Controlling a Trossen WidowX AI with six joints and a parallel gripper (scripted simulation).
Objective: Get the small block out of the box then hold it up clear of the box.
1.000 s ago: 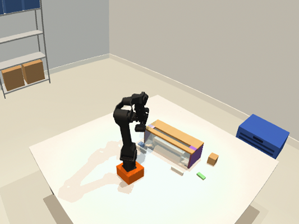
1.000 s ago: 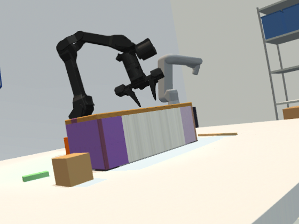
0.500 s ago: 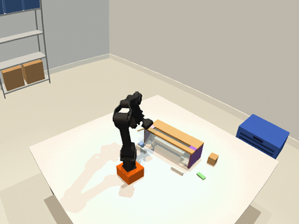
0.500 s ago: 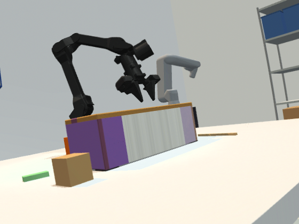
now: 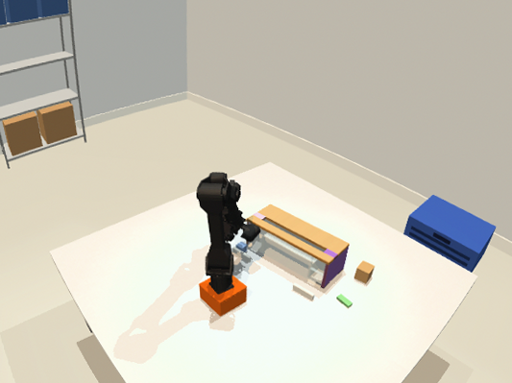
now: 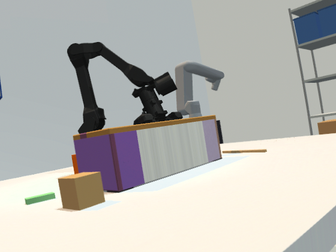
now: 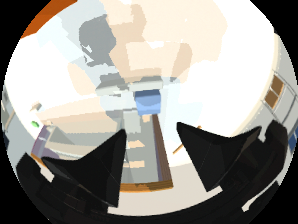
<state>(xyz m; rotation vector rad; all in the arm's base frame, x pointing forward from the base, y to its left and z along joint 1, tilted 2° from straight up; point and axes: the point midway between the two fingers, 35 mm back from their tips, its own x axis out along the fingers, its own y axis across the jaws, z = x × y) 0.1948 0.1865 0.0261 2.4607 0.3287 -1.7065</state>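
Now: the blue block 1 cm behind my gripper tip and 5 cm below it. Also, from my gripper tip: thin wooden stick (16 cm ahead, 16 cm to the left, 6 cm below); tan cube (30 cm ahead, 39 cm to the right, 4 cm below); long box (11 cm ahead, 15 cm to the right).
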